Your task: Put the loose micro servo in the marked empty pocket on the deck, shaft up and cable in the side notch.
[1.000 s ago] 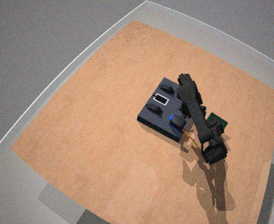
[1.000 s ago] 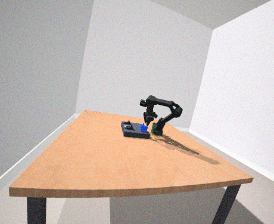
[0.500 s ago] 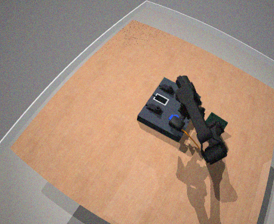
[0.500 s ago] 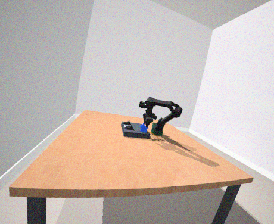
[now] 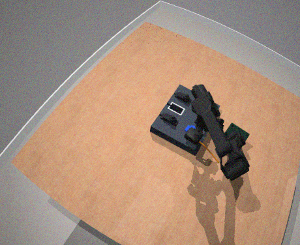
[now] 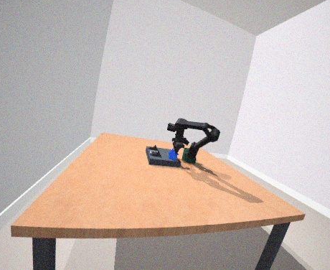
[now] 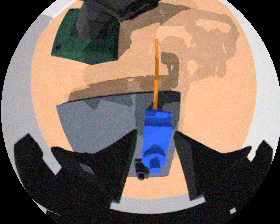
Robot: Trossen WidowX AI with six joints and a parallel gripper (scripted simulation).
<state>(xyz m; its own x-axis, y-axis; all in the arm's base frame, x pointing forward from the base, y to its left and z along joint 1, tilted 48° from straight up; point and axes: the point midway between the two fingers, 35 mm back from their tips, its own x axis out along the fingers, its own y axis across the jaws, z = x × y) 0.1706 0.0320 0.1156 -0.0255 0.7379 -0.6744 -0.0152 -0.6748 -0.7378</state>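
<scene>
Now: gripper tip 100 mm to the left of the dark grey deck, 70 mm above it and 40 mm short of it.
</scene>
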